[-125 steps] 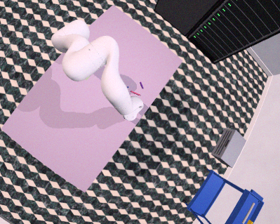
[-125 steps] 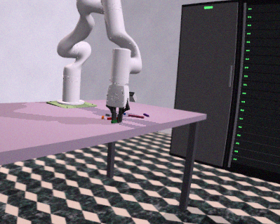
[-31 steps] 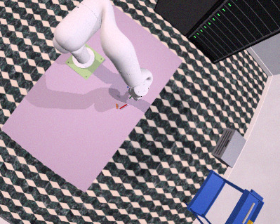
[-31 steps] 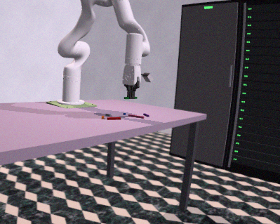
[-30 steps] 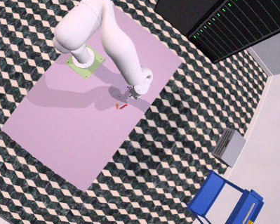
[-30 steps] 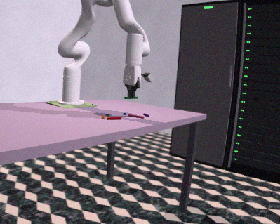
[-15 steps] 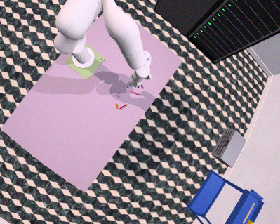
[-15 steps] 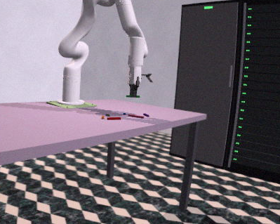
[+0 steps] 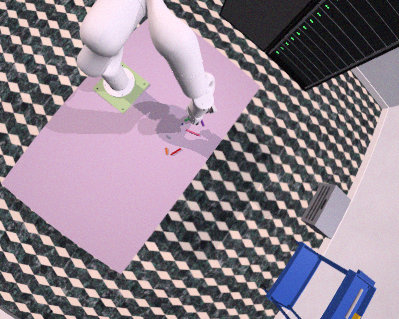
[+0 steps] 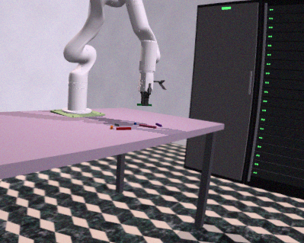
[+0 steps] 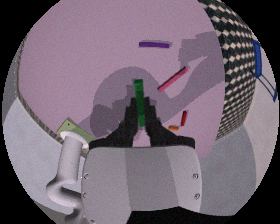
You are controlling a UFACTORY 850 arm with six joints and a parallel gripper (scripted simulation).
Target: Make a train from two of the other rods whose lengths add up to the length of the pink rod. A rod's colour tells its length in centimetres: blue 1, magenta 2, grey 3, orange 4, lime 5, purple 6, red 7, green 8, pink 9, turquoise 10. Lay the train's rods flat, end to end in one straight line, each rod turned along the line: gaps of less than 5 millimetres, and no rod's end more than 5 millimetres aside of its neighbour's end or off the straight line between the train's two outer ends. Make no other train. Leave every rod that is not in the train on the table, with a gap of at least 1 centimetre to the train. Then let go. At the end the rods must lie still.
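Now: hand 30 mm past the small blue rod, 40 mm to the left of it and 120 mm above it. From my hand the other things lie so: purple rod: 70 mm ahead, 40 mm to the left, 120 mm below; green rod: 20 mm below; pink rod: 60 mm ahead, 50 mm to the right, 120 mm below.
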